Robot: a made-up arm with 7 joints.
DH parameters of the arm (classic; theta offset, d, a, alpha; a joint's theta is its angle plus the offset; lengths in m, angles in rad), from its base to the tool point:
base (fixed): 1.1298 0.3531 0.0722 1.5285
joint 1: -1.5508 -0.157 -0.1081 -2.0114
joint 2: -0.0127 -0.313 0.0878 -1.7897
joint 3: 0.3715 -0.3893 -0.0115 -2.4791
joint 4: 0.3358 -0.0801 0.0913 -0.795
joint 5: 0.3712 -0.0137 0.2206 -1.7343
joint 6: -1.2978 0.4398 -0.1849 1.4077
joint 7: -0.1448 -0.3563 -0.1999 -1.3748
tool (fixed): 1.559 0.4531 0 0
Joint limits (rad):
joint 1: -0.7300..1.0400
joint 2: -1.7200..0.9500
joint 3: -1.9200..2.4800
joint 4: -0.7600..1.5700
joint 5: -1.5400..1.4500
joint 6: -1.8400..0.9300
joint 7: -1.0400..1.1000
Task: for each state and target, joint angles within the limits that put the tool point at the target. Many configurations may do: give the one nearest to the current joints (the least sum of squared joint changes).
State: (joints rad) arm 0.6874 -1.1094 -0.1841 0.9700 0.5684 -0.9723 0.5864
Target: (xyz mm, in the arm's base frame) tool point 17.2 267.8 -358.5
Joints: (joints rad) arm 0.8357 -1.4331 -0.2232 1.3939 1.1807 -0.7998 0.4247
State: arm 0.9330 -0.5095 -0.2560 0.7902 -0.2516 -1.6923 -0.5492
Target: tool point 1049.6 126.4 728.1
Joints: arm 0.9548 -0.8611 0.4643 0.1169 -0.8575 -1.5451 -0.5167
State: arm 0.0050 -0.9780 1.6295 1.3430 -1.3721 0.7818 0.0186
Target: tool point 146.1 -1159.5 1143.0
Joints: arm -0.0097 -1.3609 2.1690 0.9893 -1.5400 0.5187 -0.1324
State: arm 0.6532 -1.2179 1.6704 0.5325 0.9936 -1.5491 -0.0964
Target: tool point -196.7 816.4 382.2
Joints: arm 0.8421 -0.4303 1.1146 0.5725 0.9542 -1.5461 0.1847
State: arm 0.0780 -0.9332 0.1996 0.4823 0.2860 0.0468 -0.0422
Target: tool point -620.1 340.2 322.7
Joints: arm 0.0384 -0.7058 0.2013 0.6157 0.9040 0.0919 -0.8081
